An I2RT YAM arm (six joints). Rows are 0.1 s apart.
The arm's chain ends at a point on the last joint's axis. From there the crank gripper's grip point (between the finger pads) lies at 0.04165 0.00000 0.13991 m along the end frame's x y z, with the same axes.
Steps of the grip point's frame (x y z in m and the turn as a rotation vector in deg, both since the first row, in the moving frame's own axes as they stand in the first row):
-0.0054 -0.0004 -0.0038 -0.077 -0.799 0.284
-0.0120 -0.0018 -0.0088 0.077 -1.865 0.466
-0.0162 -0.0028 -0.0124 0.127 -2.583 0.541
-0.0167 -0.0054 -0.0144 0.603 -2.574 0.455
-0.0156 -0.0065 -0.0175 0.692 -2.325 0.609
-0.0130 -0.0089 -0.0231 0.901 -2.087 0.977
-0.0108 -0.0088 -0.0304 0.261 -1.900 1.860
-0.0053 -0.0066 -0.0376 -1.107 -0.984 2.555
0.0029 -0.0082 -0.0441 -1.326 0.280 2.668
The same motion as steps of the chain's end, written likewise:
-0.0034 -0.0008 -0.0044 -0.077 -0.799 0.284
-0.0074 -0.0019 -0.0101 0.077 -1.865 0.466
-0.0099 -0.0029 -0.0141 0.127 -2.583 0.541
-0.0104 -0.0042 -0.0161 0.603 -2.574 0.455
-0.0099 -0.0052 -0.0191 0.692 -2.325 0.609
-0.0079 -0.0074 -0.0245 0.901 -2.087 0.977
-0.0061 -0.0094 -0.0317 0.261 -1.900 1.860
-0.0028 -0.0111 -0.0383 -1.107 -0.984 2.555
0.0023 -0.0134 -0.0438 -1.326 0.280 2.668

